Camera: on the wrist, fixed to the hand. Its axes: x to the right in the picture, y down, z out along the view.
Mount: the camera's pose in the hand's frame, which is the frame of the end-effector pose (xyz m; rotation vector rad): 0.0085 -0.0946 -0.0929 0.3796 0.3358 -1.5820
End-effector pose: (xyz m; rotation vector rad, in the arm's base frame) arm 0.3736 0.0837 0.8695 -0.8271 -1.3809 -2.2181
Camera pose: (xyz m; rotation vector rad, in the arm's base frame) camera 0.2844 0.0408 0.7809 -0.7956 1.7125 1.6878
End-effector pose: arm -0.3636 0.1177 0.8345 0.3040 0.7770 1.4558
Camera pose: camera -0.3503 0.0889 0.7055 -0.2862 1.1365 -0.1539
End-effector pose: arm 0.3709 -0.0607 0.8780 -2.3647 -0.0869 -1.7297
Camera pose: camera 0.2705 0.0121 0.9256 1.1590 1.8634 1.6319
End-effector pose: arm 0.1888 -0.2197 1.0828 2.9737 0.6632 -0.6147
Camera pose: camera 0.1911 -0.1195 1.1701 -1.3858 -2.0639 0.1007
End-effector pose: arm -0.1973 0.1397 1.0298 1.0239 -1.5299 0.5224
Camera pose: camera -0.0667 0.1619 1.0397 1.9214 -0.0225 -0.1857
